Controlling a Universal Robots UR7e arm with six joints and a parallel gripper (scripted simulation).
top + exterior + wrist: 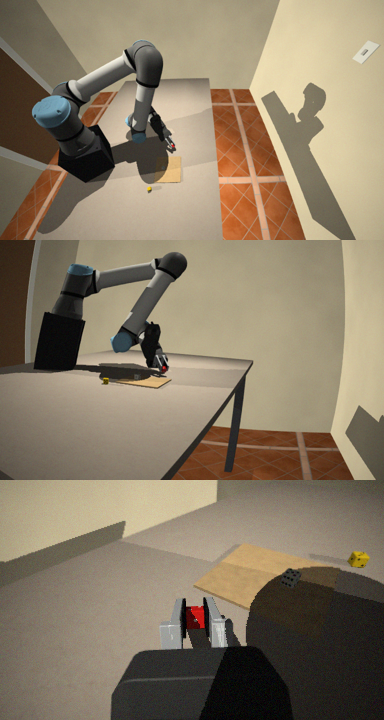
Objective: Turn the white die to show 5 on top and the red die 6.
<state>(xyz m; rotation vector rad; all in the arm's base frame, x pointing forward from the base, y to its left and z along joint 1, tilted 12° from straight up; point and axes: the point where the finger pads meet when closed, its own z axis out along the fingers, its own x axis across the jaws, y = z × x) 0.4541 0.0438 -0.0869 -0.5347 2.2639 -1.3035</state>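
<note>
Now: the red die 1 cm to the right of my hand, 1 cm below it and 1 cm ahead of it. From my hand the other things lie so: white die 13 cm to the right, 5 cm behind, 2 cm below; yellow die 23 cm to the right, 12 cm behind, 3 cm below; tan mat 13 cm to the right, 3 cm below, 3 cm behind.
</note>
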